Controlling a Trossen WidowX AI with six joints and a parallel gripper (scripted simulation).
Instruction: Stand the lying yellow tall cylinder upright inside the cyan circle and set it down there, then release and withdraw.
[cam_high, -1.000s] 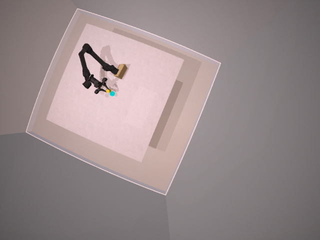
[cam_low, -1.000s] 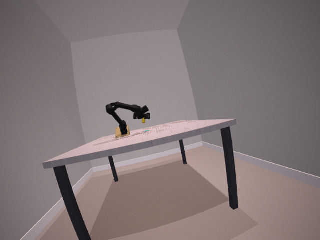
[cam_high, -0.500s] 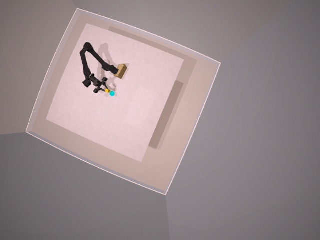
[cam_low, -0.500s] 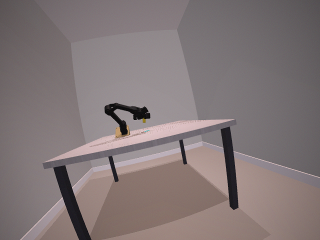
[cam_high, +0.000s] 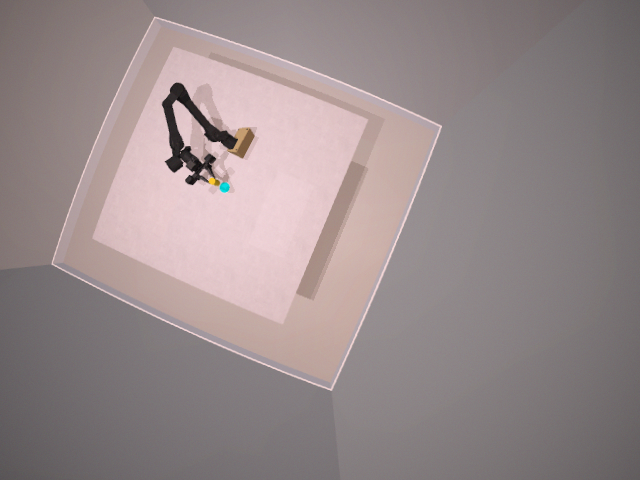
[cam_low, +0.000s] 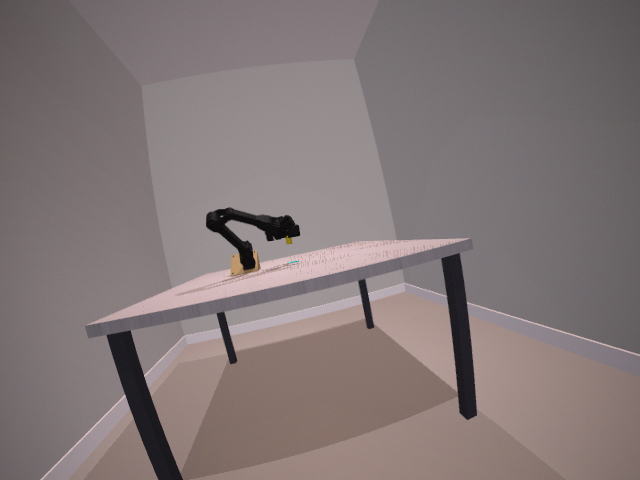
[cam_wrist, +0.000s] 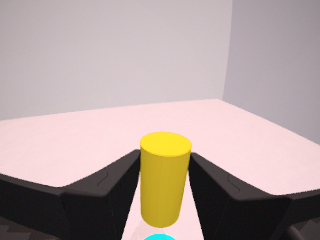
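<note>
Right now the yellow tall cylinder is 20 mm below my gripper tip. From my gripper tip the other things lie so: cyan circle (160 mm below).
</note>
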